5 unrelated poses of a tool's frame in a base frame.
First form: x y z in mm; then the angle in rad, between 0 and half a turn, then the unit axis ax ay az.
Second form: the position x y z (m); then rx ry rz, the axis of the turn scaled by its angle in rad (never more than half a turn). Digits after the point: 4 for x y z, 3 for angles.
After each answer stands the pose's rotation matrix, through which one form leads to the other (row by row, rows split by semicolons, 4 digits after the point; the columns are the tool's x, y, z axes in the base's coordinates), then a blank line. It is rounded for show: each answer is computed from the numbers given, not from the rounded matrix.
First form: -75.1 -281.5 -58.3 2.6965 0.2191 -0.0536 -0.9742
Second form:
-0.0751 -0.2815 -0.0583 0.591 -0.145 -2.627
-0.8112 0.3971 -0.4292; -0.4418 -0.8971 0.0050; -0.3830 0.1937 0.9032

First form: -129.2 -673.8 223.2 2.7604 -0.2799 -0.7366 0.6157
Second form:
-0.1292 -0.6738 0.2232 -0.773 -2.033 1.700
-0.7772 0.1685 -0.6063; 0.6266 0.1180 -0.7704; -0.0583 -0.9786 -0.1973

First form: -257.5 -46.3 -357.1 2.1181 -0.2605 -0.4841 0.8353
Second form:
-0.2575 -0.0463 -0.3571 -0.552 -1.025 1.769
-0.4172 -0.5216 -0.7443; 0.9051 -0.1641 -0.3924; 0.0826 -0.8373 0.5405

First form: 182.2 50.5 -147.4 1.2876 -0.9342 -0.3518 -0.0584
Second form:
0.1822 0.0505 -0.1474 -1.203 -0.453 -0.075
0.9084 0.2929 -0.2985; 0.1808 0.3686 0.9118; 0.3771 -0.8822 0.2819

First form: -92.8 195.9 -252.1 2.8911 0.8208 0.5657 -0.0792
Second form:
-0.0928 0.1959 -0.2521 2.373 1.635 -0.229
0.3576 0.9338 0.0122; 0.8945 -0.3387 -0.2917; -0.2682 0.1153 -0.9564

